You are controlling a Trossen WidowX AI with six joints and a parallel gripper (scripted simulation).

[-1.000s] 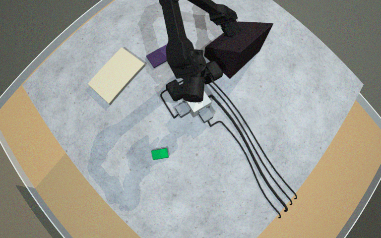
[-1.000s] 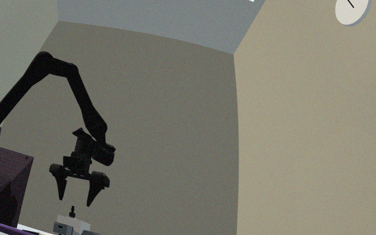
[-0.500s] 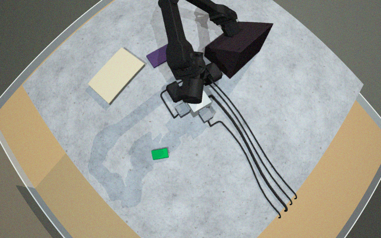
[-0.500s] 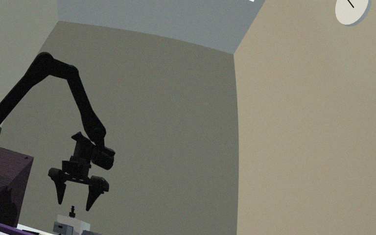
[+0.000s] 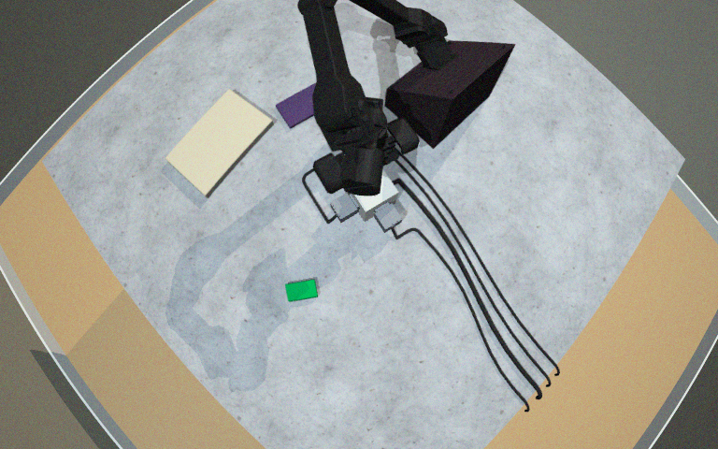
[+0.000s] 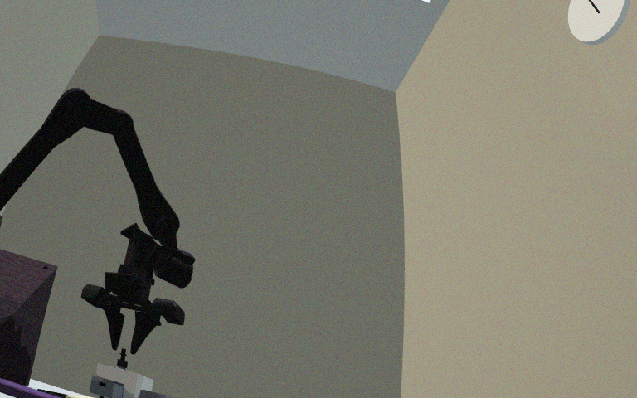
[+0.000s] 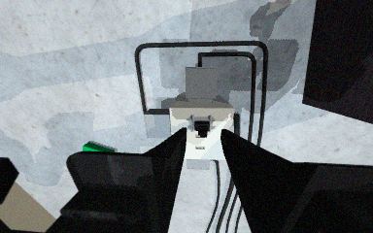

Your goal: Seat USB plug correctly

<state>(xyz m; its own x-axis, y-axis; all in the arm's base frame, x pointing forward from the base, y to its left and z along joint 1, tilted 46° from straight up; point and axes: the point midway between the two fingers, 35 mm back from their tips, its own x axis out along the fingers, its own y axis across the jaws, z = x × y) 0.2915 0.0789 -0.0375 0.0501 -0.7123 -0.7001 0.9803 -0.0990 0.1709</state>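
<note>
Right now my gripper tip is 20 mm above the USB plug. Round my gripper tip: cream slab 310 mm to the right, 170 mm ahead, 100 mm below; small green block 240 mm ahead, 100 mm below, 80 mm to the left; purple flat piece 240 mm to the right, 100 mm below, 40 mm behind.
</note>
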